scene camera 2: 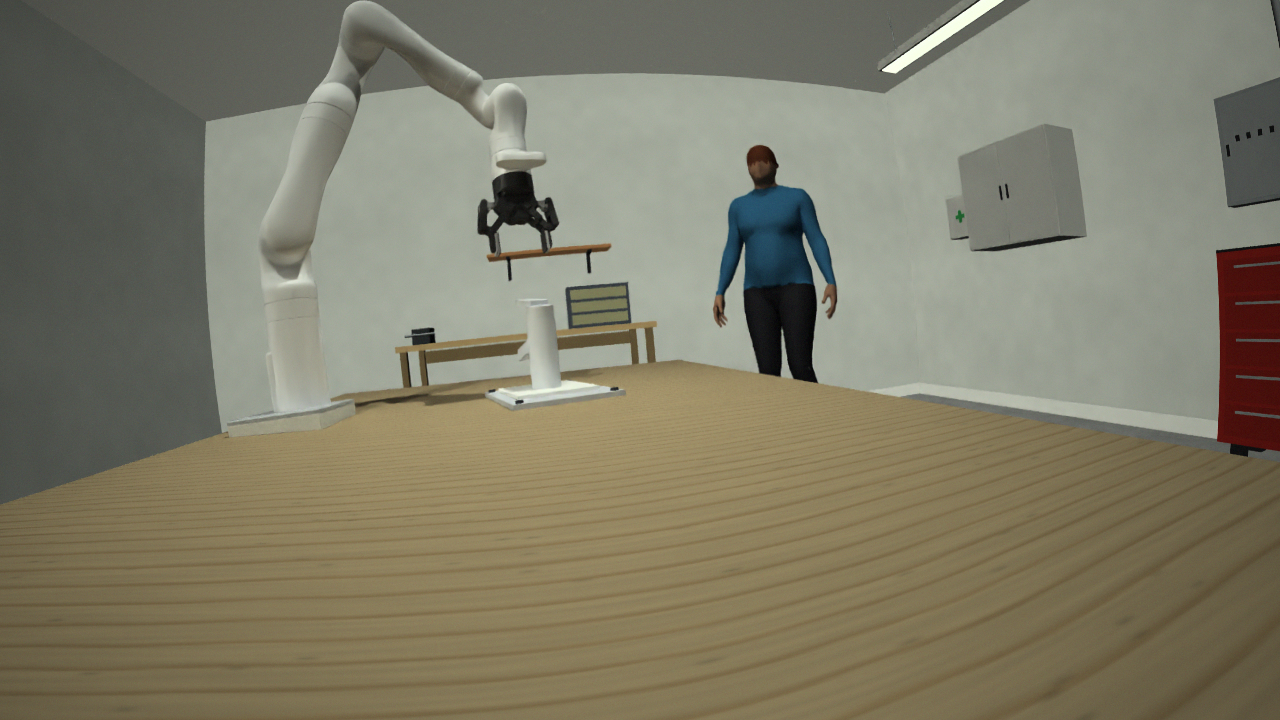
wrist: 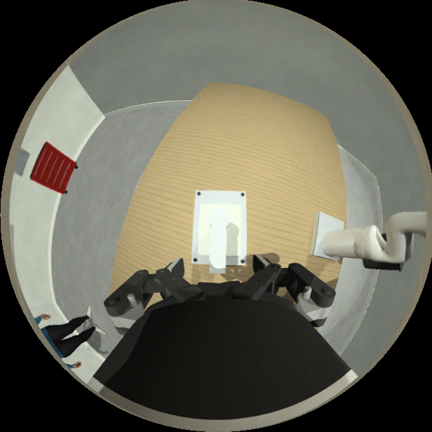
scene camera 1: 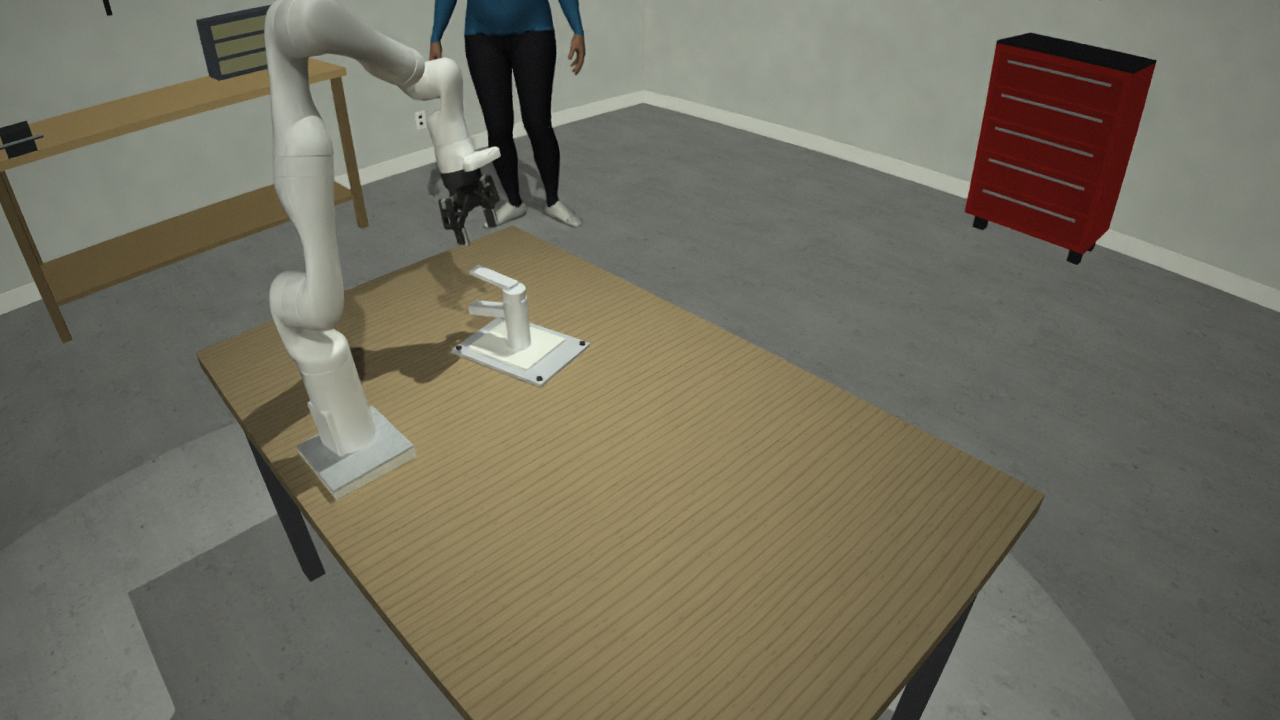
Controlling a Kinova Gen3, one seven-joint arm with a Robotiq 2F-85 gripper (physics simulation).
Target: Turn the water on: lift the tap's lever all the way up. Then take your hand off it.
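Places are measured from the arm's base along level axes (x ahead, y left, z up), in centimetres.
Where they show: gripper, between the fingertips: [scene camera 2: 522,253] [scene camera 1: 479,236]; arm's base, origin of its link: [scene camera 2: 304,407] [scene camera 1: 351,436].
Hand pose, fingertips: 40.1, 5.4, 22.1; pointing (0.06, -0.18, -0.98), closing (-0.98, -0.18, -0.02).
Things, the pixels of their top centre, and the offset from my fingertips, as dx, dy, dz. "pt": a spot on its surface instead. Level surfaces: height alone.
- white tap, a spot on its surface: [scene camera 2: 544,351] [scene camera 1: 524,323] pt +0.8, -9.7, -17.2
- light base plate, a spot on its surface: [scene camera 1: 563,358] pt +3.2, -17.6, -23.8
- spout, centre of its top: [scene camera 1: 490,300] +0.3, -0.3, -14.7
- wooden table, height of its surface: dz -24.6
A white tap [scene camera 1: 517,324] [scene camera 2: 544,351] stands upright on a light base plate [scene camera 1: 563,358] [wrist: 195,230] with black corner screws. Its flat white lever [scene camera 1: 494,277] [scene camera 2: 533,301] [wrist: 218,247] extends from the top of the tap over the spout [scene camera 1: 486,308]. In scene camera 1 the lever's free end stands higher than its joint, tilted upward and apart from the spout. My black gripper [scene camera 1: 477,231] [scene camera 2: 520,250] [wrist: 218,264] is wide open and empty. It hangs above the lever's free end, with a visible gap between fingertips and lever in both scene views.
The arm's base [scene camera 1: 386,440] [wrist: 315,235] stands on the wooden table [scene camera 1: 680,501] near one long edge. A person in a blue top [scene camera 2: 775,237] stands beyond the table's far end. A workbench [scene camera 1: 143,105] is behind the arm, and a red drawer cabinet [scene camera 1: 1056,147] is by the wall.
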